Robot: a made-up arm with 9 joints. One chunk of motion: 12 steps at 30 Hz.
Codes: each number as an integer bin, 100 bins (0 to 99) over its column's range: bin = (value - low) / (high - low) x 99, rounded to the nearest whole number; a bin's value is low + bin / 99 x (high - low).
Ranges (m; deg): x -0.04..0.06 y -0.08..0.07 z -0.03..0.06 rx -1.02..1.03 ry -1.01..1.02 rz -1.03..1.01
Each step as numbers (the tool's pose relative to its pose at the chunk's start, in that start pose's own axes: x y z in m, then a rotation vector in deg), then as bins.
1 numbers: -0.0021 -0.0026 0.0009 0.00 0.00 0.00
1 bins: 38 51 34 49 49 50
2 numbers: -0.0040 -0.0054 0.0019 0.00 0.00 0.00
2 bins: 36 49 35 49 49 50
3 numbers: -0.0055 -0.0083 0.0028 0.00 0.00 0.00
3 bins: 34 47 36 49 49 50
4 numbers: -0.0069 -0.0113 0.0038 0.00 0.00 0.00
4 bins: 33 45 37 49 49 50
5 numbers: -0.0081 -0.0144 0.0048 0.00 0.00 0.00
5 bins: 32 43 38 49 49 50
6 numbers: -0.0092 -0.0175 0.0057 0.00 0.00 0.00
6 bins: 30 41 39 49 49 50
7 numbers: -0.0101 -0.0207 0.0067 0.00 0.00 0.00
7 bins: 30 39 40 49 49 50
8 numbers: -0.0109 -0.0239 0.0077 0.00 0.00 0.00
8 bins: 29 37 41 49 49 50
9 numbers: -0.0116 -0.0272 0.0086 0.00 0.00 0.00
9 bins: 28 35 42 49 49 50
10 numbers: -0.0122 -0.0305 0.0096 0.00 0.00 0.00
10 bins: 28 33 44 49 49 50
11 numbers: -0.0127 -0.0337 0.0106 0.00 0.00 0.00
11 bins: 27 31 45 49 49 50
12 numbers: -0.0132 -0.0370 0.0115 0.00 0.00 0.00
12 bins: 27 28 46 49 49 50
